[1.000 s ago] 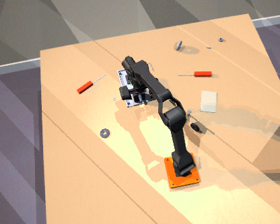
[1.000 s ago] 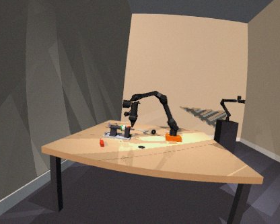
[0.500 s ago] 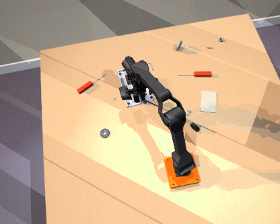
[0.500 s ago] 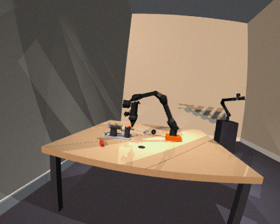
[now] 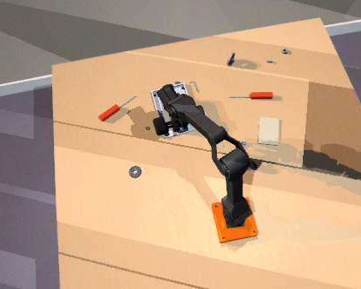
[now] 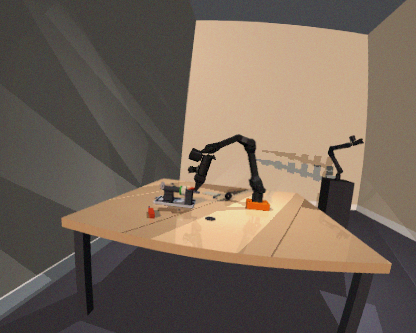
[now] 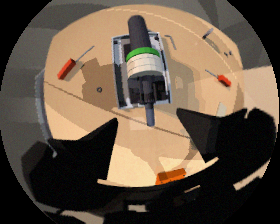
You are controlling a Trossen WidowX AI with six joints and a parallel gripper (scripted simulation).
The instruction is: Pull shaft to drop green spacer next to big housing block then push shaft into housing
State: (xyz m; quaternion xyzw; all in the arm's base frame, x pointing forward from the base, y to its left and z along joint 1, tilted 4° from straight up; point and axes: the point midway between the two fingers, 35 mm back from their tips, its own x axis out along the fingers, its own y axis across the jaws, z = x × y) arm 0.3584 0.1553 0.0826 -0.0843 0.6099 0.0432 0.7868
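My gripper tip is now 60 mm short of the dark shaft and 20 mm above it. The rest, counted from my gripper tip: green spacer (90 mm ahead, 10 mm to the left, 20 mm below); then small screw (80 mm behind, 250 mm to the right, 90 mm below); then pale card (30 mm behind, 360 mm to the right, 90 mm below).
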